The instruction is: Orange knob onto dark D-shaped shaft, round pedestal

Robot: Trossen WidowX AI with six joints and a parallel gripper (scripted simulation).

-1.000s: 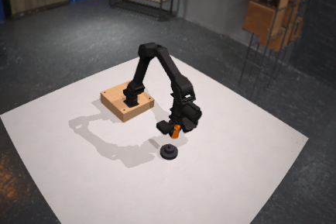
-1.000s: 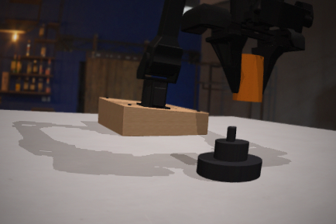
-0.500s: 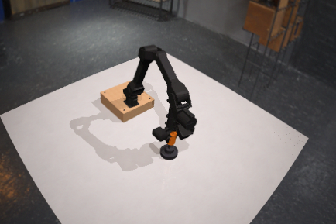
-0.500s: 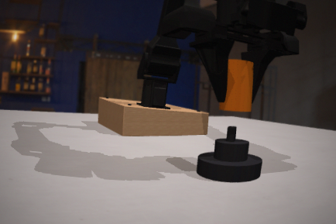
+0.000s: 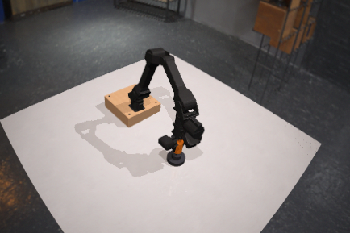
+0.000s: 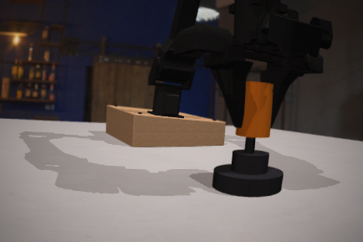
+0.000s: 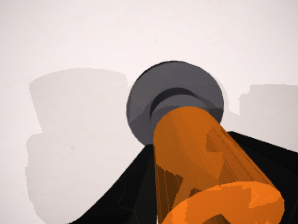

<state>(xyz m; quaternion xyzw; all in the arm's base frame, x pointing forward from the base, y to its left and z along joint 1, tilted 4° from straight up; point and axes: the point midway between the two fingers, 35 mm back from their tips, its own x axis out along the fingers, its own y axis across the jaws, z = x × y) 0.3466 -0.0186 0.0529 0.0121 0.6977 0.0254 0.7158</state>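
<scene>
Right now the orange knob is 20 mm above my gripper tip. The rest, counted from my gripper tip: dark round pedestal 40 mm below.
</scene>
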